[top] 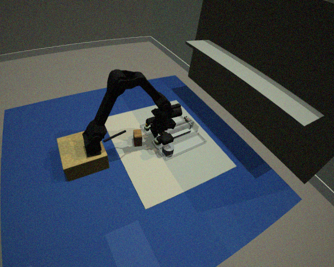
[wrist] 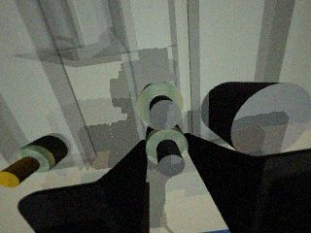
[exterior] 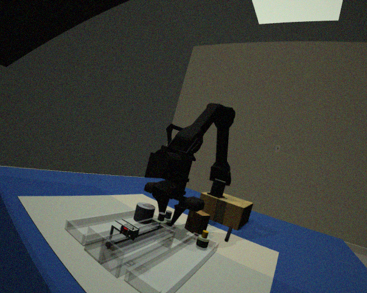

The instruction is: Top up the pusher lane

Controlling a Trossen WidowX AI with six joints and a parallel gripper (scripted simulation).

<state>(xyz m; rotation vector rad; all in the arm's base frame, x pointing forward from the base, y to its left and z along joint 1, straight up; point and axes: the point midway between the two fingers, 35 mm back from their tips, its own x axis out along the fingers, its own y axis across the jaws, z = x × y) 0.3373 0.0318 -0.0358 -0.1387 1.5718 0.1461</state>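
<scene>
Right now the wide grey cylinder is 3 cm ahead of my gripper tip and 7 cm to the right of it. Round my gripper tip: brown block (10 cm behind, 5 cm to the left, 1 cm above); red mark (21 cm ahead, 8 cm to the left, 4 cm above); sprung lane (14 cm ahead, 5 cm to the left, 1 cm below).
</scene>
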